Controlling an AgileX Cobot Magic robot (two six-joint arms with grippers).
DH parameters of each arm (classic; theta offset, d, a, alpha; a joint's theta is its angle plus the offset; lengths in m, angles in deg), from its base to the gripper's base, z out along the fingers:
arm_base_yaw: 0 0.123 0 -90
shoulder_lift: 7.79 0 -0.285 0
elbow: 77.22 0 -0.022 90
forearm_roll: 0 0.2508 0 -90
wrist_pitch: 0 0 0.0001 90
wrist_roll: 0 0.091 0 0
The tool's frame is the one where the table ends.
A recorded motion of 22 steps. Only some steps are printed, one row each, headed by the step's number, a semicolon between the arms.
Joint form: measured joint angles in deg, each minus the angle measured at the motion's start. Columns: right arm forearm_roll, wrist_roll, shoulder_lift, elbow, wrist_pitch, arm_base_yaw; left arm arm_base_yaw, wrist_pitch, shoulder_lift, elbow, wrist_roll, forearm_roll.
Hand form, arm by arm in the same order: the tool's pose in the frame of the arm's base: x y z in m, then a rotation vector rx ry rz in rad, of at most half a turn. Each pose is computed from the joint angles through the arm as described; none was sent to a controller.
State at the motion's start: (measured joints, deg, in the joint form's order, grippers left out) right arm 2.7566 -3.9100 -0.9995 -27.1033 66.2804 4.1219; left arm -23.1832 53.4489 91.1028 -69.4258 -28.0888 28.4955
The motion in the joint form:
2: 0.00 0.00 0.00 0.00 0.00 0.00; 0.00 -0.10 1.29 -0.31 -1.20 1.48
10: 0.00 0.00 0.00 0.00 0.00 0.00; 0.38 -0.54 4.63 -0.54 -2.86 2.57
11: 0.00 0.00 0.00 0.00 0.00 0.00; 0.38 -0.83 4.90 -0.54 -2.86 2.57
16: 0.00 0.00 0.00 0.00 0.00 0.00; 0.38 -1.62 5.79 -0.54 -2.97 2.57
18: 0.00 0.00 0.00 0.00 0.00 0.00; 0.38 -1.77 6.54 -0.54 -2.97 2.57
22: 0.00 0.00 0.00 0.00 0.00 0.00; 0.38 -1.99 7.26 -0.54 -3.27 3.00
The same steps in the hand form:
2: -0.0091 0.0034 0.2623 -0.1553 2.1440 0.0608; 0.3164 -0.0958 0.2716 0.1833 2.6148 0.3712
10: -0.0091 0.0034 0.2623 -0.1553 2.1440 0.0608; 0.3262 -0.0965 0.2541 0.1694 2.6455 0.4056
11: -0.0091 0.0034 0.2623 -0.1553 2.1440 0.0608; 0.3271 -0.0970 0.2526 0.1725 2.6459 0.4038
16: -0.0091 0.0034 0.2623 -0.1553 2.1440 0.0608; 0.3298 -0.0986 0.2475 0.1795 2.6491 0.3998
18: -0.0091 0.0034 0.2623 -0.1553 2.1440 0.0608; 0.3315 -0.0994 0.2431 0.1848 2.6583 0.4045
22: -0.0091 0.0034 0.2623 -0.1553 2.1440 0.0608; 0.3334 -0.0998 0.2391 0.1885 2.6619 0.4137

